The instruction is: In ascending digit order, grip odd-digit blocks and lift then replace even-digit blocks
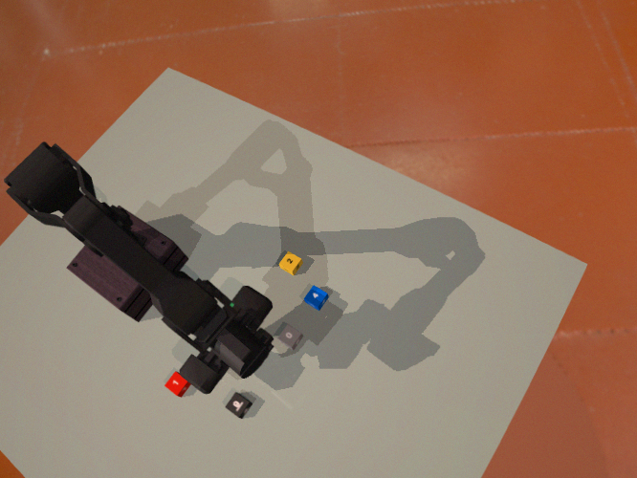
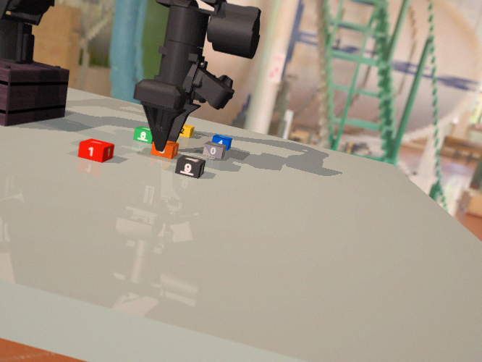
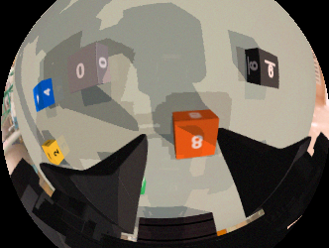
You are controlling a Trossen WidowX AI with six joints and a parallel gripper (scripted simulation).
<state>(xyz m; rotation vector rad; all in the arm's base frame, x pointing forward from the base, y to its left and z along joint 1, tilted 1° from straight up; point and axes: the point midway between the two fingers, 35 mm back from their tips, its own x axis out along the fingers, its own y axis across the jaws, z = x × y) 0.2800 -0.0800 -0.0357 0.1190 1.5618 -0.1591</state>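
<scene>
My gripper tip is 9 cm to the left of the black block and 4 cm short of it. Round my gripper tip: green block 7 cm to the left, 4 cm behind; grey block 8 cm ahead, 6 cm to the left; orange block 1 cm to the right.
</scene>
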